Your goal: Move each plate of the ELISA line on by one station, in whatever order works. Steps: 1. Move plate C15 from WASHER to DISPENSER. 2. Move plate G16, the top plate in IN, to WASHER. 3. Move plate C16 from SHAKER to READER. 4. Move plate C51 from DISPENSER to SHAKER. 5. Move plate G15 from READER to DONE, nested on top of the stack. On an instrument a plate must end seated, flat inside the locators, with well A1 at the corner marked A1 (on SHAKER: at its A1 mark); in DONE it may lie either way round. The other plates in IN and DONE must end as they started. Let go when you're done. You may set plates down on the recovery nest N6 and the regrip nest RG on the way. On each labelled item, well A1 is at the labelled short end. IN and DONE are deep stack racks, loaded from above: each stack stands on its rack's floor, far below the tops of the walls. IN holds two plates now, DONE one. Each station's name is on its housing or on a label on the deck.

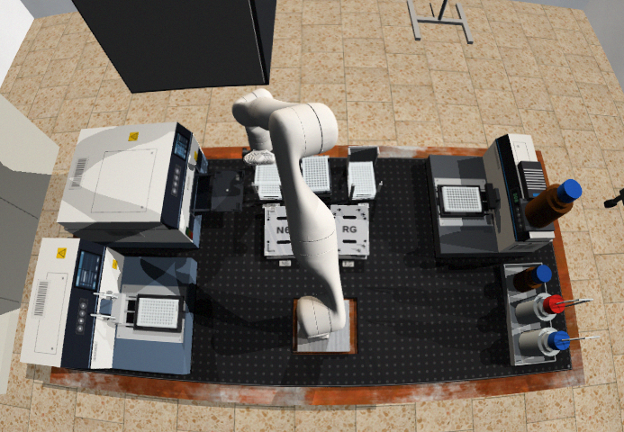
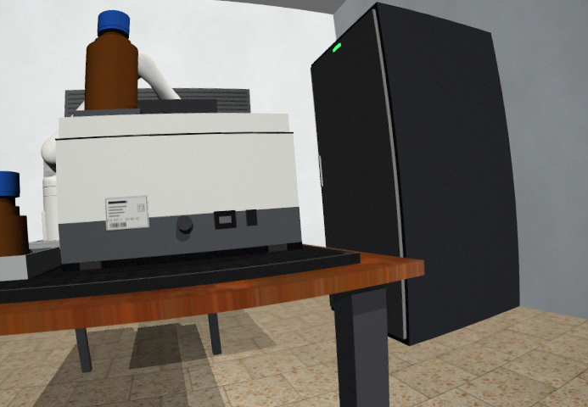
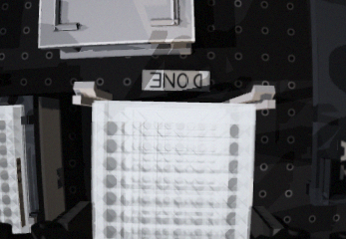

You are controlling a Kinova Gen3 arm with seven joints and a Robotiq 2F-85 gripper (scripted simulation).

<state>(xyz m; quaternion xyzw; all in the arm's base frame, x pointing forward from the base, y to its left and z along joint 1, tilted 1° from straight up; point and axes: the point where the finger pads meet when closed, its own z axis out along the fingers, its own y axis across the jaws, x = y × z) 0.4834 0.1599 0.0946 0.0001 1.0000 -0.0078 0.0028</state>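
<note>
Now: the DONE label 90 mm behind my hand and 120 mm below it. Also, from my hand: N6 nest label: 290 mm behind, 50 mm to the right, 120 mm below.
</note>
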